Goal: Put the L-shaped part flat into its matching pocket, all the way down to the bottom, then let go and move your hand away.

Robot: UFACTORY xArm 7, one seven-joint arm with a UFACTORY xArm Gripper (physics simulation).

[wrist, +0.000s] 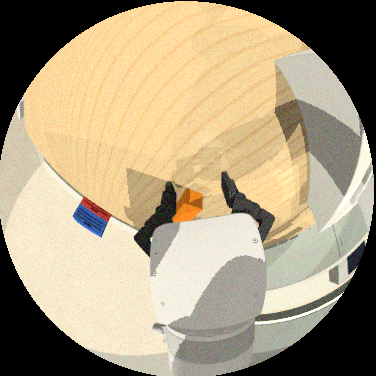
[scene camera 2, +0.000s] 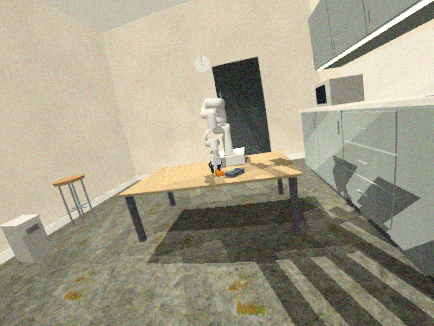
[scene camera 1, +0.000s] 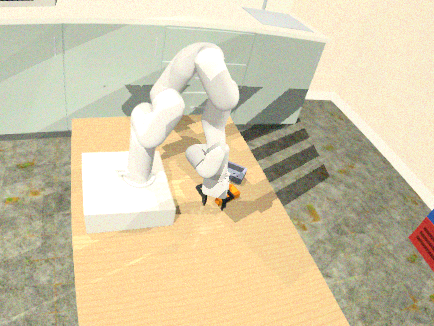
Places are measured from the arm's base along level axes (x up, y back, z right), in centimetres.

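Where they show: gripper, fingertip midpoint: [wrist: 197, 182] [scene camera 2: 215, 172] [scene camera 1: 213, 205]; arm's base, link origin: [scene camera 2: 229, 153] [scene camera 1: 138, 176].
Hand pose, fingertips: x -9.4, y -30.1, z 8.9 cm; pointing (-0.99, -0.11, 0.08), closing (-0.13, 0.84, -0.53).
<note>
Each offset is from my fingertips to the centre of the thing. Level surfaces: height alone.
The orange L-shaped part {dx +1.0, dy -6.3, dz -4.9 cm} [scene camera 1: 234, 191] [scene camera 2: 219, 174] [wrist: 189, 205] is low at the table, partly hidden by a finger in the first scene view and by the gripper body in the wrist view. My gripper [scene camera 1: 213, 205] [wrist: 197, 182] is open, its black fingers pointing down around the part. In the wrist view the part is close to the left finger, with a gap to the right finger. The grey-blue block with pockets {dx +1.3, dy -12.2, dz -19.2 cm} [scene camera 1: 237, 173] [scene camera 2: 234, 172] lies on the table beside the part. Its pocket shapes are too small to tell, and it does not show in the wrist view.
The wooden table {dx -0.5 cm} [scene camera 1: 190, 270] [scene camera 2: 165, 181] carries the white arm base [scene camera 1: 125, 197] [scene camera 2: 234, 157]. The table's long edge runs past the pocket block. Pale green cabinets [scene camera 1: 110, 75] [scene camera 2: 350, 145] stand beyond the table in the first scene view.
</note>
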